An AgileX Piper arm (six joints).
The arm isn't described. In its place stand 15 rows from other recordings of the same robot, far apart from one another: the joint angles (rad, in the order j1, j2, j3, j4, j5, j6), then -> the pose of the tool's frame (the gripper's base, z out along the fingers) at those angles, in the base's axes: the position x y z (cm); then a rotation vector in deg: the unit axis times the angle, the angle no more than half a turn.
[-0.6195, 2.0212, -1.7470, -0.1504, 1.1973, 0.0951] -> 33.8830 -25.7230 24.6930 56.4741 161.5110 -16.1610
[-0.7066, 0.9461, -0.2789, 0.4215, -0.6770, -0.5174] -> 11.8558 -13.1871 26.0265 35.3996 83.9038 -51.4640
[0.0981, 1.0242, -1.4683, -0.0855, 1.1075, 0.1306] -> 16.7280 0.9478 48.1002 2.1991 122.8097 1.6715
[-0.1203, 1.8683, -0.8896, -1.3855, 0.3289, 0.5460] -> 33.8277 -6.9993 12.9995 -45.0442 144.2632 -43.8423
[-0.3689, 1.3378, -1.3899, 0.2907, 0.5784, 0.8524] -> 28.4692 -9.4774 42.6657 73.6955 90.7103 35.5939
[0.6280, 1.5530, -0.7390, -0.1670, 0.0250, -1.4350] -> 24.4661 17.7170 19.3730 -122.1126 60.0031 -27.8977
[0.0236, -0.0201, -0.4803, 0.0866, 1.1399, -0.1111] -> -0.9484 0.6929 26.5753 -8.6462 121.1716 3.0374
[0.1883, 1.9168, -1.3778, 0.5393, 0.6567, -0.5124] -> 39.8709 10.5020 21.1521 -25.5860 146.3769 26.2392
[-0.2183, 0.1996, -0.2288, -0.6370, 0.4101, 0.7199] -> 5.7455 -3.4850 24.8525 27.1134 99.0879 -16.1593
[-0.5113, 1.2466, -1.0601, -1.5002, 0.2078, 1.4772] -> 24.0969 -15.6673 38.9865 32.5359 92.7368 -32.7943
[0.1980, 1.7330, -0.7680, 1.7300, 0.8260, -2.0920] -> 28.9365 12.5431 17.5915 -52.3848 111.5940 49.4361
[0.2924, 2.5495, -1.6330, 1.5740, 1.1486, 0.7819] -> 42.3088 21.4050 5.1177 -81.9946 -82.0360 -60.4440
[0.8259, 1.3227, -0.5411, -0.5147, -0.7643, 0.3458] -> 15.3733 21.2450 26.2757 -53.6733 77.1500 50.4233
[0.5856, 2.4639, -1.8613, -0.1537, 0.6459, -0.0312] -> 42.9469 27.4762 8.2607 -54.8684 145.6736 -0.0050
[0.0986, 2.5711, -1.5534, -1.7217, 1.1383, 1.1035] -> 46.4531 -3.6129 3.1897 -18.3329 125.4769 -92.3198
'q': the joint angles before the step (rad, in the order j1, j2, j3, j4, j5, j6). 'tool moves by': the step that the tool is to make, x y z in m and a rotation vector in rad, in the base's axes. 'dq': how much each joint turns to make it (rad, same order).
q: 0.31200, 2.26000, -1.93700, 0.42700, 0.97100, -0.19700
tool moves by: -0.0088, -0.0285, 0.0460, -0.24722, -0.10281, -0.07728
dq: 0.00000, -0.11222, 0.00022, -0.34099, 0.05500, 0.16900
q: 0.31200, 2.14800, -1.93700, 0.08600, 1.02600, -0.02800
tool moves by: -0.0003, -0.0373, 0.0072, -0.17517, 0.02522, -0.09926
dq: -0.04303, -0.02185, -0.00021, -0.19298, 0.09706, 0.08297
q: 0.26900, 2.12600, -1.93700, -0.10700, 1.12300, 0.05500
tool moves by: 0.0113, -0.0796, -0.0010, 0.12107, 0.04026, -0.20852
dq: -0.19610, -0.00018, 0.00023, 0.12704, 0.01896, -0.00111
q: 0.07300, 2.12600, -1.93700, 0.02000, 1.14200, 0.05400
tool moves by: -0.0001, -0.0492, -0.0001, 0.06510, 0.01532, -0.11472
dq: -0.11899, -0.00019, 0.00026, 0.06900, 0.01493, -0.01100
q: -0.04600, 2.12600, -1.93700, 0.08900, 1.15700, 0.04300
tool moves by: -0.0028, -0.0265, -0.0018, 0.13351, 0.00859, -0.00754
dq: -0.08708, 0.00580, 0.00243, 0.16105, 0.02780, -0.09715
